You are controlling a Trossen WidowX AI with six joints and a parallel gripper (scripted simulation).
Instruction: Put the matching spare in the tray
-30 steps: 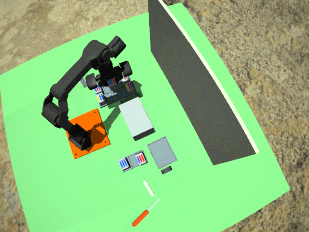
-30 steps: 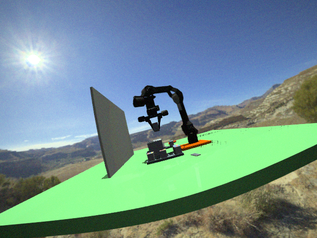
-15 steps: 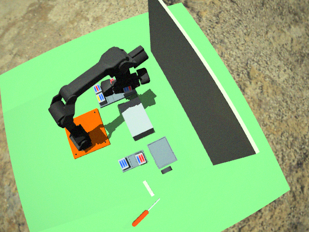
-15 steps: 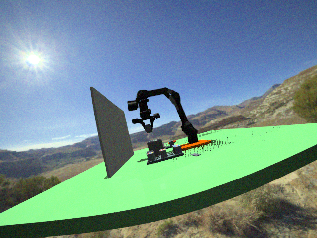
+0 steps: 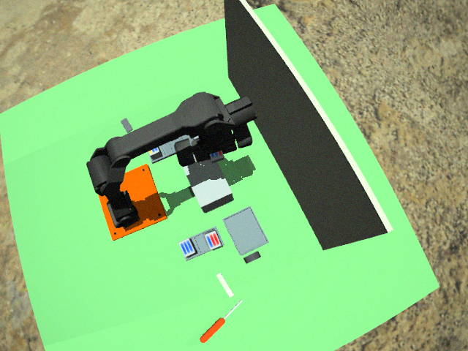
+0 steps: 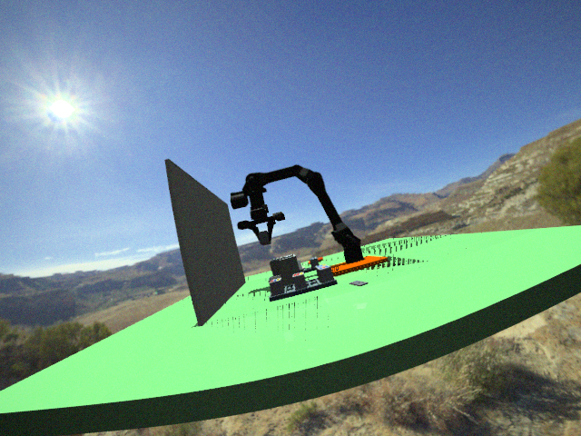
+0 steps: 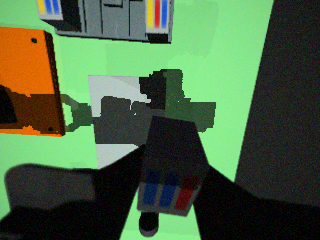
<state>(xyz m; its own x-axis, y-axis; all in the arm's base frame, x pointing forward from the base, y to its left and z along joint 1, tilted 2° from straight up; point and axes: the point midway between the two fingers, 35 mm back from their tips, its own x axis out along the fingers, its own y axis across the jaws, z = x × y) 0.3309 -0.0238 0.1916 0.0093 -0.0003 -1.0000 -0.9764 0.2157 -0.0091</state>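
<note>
Now: the grey tray 20 mm behind my gripper tip, 200 mm to the right of it and 170 mm below it. Also, from my gripper tip: pale mounted unit: 50 mm behind, 130 mm below; then grey wall panel: 190 mm ahead, 30 mm to the right, 50 mm above; then black puck: 50 mm behind, 280 mm to the right, 150 mm below.
</note>
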